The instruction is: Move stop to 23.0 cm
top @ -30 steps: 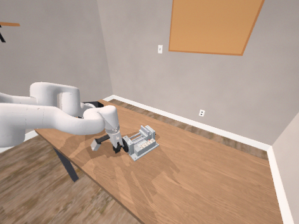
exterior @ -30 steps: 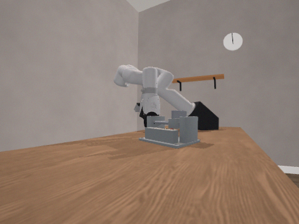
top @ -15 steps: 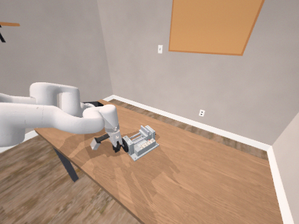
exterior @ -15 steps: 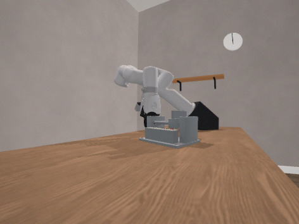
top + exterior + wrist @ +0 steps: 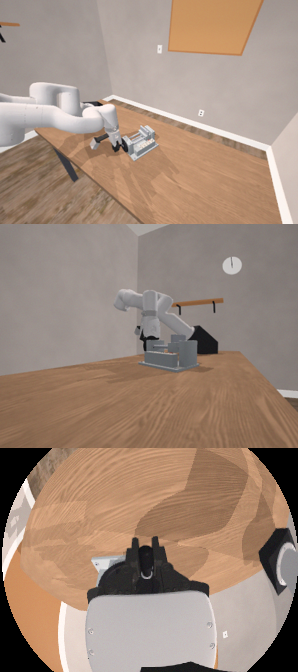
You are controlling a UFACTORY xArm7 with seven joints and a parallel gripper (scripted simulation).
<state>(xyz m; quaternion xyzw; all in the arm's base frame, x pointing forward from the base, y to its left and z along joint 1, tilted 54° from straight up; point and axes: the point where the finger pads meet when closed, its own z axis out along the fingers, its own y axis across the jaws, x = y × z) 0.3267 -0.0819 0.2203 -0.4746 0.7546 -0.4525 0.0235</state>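
The handwheel lies 2 cm to the left of my hand and 2 cm ahead of it. Round my hand: sliding stop block: 15 cm ahead, 13 cm to the left, 3 cm above.
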